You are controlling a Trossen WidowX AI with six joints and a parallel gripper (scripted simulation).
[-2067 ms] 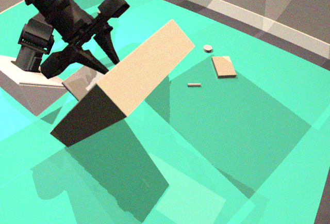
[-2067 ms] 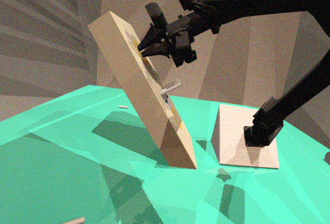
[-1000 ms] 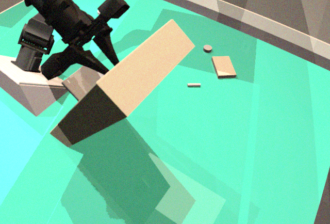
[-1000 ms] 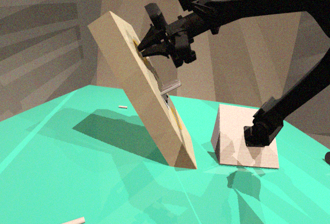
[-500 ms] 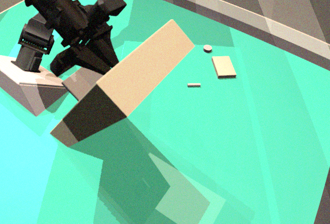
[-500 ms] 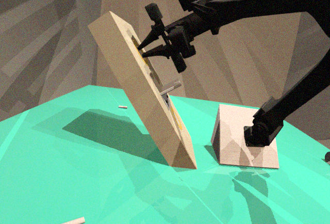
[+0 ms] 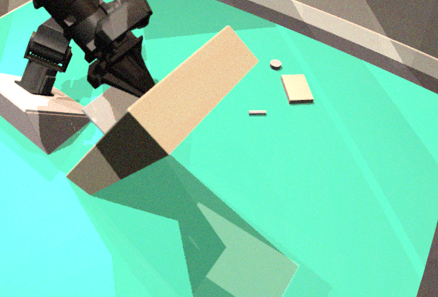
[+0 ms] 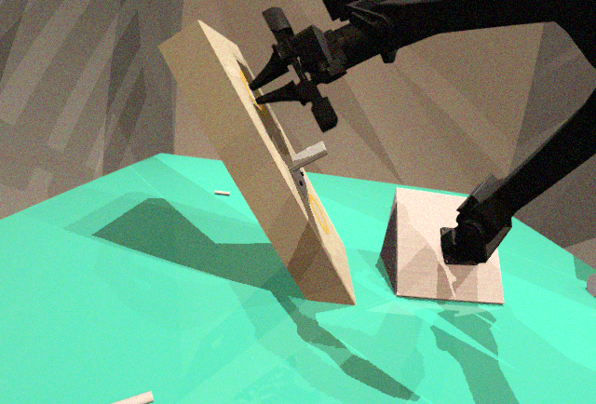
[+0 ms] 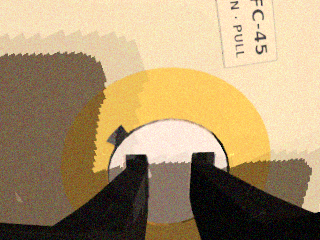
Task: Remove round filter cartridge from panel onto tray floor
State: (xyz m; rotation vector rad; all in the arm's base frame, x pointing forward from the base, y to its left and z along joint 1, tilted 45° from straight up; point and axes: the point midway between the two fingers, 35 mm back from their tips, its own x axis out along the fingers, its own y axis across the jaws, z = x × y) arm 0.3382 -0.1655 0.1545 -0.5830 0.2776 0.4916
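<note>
Now: gripper tip 1 cm short of the round filter cartridge and 1 cm above it. From my gripper tip the other things lie so: tan service panel: 8 cm below, 4 cm behind; then grey ledge: 9 cm below, 9 cm behind.
</note>
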